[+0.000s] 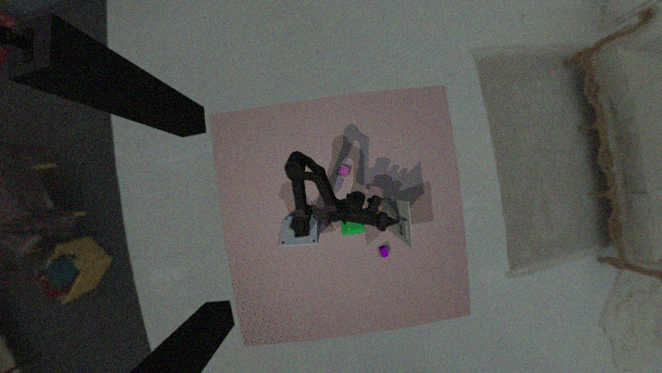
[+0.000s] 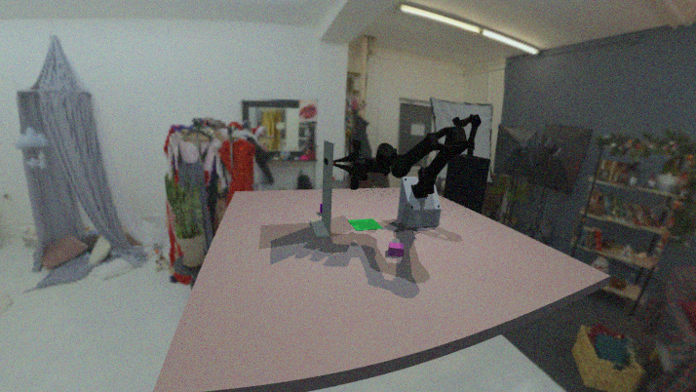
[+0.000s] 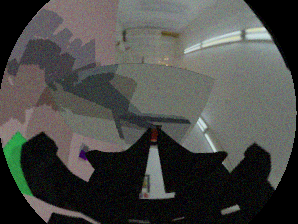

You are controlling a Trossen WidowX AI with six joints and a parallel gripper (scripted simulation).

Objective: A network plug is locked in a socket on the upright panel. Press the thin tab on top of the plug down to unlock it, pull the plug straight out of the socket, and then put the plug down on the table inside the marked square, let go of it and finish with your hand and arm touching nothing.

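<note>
Right now the green marked square is 16 cm behind my gripper tip, 3 cm to the right of it and 27 cm below it. From my gripper tip the other things lie so: purple block: 17 cm behind, 25 cm to the left, 25 cm below; grey upright panel: 2 cm ahead, 1 cm to the right, 11 cm below.
</note>
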